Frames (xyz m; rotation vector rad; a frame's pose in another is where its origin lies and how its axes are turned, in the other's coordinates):
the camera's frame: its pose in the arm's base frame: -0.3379 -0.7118 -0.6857 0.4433 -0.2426 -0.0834
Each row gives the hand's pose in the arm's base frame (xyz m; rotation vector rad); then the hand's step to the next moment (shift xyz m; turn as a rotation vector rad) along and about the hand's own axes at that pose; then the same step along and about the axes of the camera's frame.
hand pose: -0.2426 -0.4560 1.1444 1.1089 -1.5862 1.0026
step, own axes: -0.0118 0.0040 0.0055 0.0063 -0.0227 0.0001
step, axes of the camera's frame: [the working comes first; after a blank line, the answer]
step, axes of the arm's base frame: -0.0031 -0.0017 -0.0131 0.0207 -0.0073 0.0085

-0.0056 -0.0073 -0.0100 0.0228 -0.0023 0.0053
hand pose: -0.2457 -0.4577 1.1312 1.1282 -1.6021 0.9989
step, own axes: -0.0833 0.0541 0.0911 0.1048 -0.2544 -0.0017
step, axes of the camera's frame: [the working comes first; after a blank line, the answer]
step, axes of the arm's base frame: -0.0578 -0.0531 -0.1096 0.2269 -0.0869 0.1291

-0.0723 -0.0969 -0.0595 0.2588 -0.0160 0.0921
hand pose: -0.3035 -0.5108 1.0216 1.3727 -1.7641 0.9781
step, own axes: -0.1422 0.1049 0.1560 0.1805 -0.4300 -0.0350
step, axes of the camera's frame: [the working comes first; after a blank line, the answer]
step, axes of the arm's base frame: -0.0839 -0.0546 -0.2134 0.3851 -0.1203 0.2365

-0.1197 -0.1441 -0.1431 0.4393 0.0049 0.1604
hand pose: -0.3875 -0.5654 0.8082 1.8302 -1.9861 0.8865
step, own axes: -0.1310 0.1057 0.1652 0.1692 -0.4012 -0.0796
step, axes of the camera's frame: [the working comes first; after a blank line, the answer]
step, axes of the arm's base frame: -0.0529 0.0014 -0.2298 0.3504 -0.0839 0.2571

-0.1005 -0.1000 -0.1885 0.4053 0.0455 0.1720
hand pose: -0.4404 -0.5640 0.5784 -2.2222 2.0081 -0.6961
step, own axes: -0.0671 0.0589 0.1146 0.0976 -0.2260 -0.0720
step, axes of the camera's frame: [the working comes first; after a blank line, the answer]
step, axes of the arm's base frame: -0.0153 0.0274 -0.1419 0.1875 -0.0428 0.1698

-0.0488 -0.0374 -0.1317 0.2234 0.0403 0.1194
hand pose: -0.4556 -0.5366 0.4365 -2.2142 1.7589 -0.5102
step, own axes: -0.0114 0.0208 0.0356 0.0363 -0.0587 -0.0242
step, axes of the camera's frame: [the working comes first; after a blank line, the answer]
step, axes of the arm's base frame: -0.0053 0.0060 -0.0420 0.0485 -0.0217 0.0502

-0.0149 -0.0130 -0.0380 0.0606 0.0036 0.0408
